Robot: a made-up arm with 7 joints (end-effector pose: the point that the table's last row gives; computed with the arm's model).
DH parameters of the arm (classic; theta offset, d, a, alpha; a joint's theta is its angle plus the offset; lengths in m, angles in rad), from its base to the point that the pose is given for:
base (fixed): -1.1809 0 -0.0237 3.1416
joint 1: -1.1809 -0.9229 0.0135 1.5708
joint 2: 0 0.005 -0.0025 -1.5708
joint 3: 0 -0.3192 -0.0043 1.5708
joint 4: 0 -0.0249 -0.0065 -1.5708
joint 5: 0 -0.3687 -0.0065 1.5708
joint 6: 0 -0.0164 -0.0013 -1.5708
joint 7: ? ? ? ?
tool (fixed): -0.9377 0.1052 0 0
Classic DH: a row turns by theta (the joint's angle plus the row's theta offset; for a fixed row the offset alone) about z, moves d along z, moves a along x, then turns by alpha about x.
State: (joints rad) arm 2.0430 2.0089 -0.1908 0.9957 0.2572 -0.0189 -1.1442
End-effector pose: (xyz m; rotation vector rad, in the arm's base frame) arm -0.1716 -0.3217 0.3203 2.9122 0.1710 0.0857
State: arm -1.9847 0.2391 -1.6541 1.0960 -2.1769 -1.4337 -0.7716
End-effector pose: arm -0.4350 0.0134 1.3096 -0.5869 -2.1702 -0.3198
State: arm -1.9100 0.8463 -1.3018 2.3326 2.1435 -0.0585 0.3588
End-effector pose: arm -0.3544 -0.0385 0.8767 -1.1356 -2.3687 1.3317
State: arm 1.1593 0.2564 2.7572 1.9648 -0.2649 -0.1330 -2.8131
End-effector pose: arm -0.2765 0.2908 1.1636 -0.5352 -1.5587 -0.7613
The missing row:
joint 7: -0.9377 0 -0.0308 3.1416
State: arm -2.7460 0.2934 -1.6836 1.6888 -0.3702 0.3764 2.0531
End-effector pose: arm -0.2284 -0.3921 1.1826 0.3042 2.4746 -1.6922
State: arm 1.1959 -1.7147 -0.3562 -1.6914 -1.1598 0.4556 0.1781
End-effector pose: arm -0.2592 0.1569 0.4417 2.6961 1.4411 0.0774
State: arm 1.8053 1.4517 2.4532 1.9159 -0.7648 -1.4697 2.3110
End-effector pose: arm -0.2276 -0.1869 1.3077 0.6496 0.2410 -0.1332
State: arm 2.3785 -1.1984 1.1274 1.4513 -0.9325 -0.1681 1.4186
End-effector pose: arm -0.0782 0.5589 1.1947 -1.1459 1.3005 2.4995
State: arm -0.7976 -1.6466 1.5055 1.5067 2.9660 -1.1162 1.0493
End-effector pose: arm 0.1049 -0.4076 0.9354 -1.5812 0.2439 -1.8861
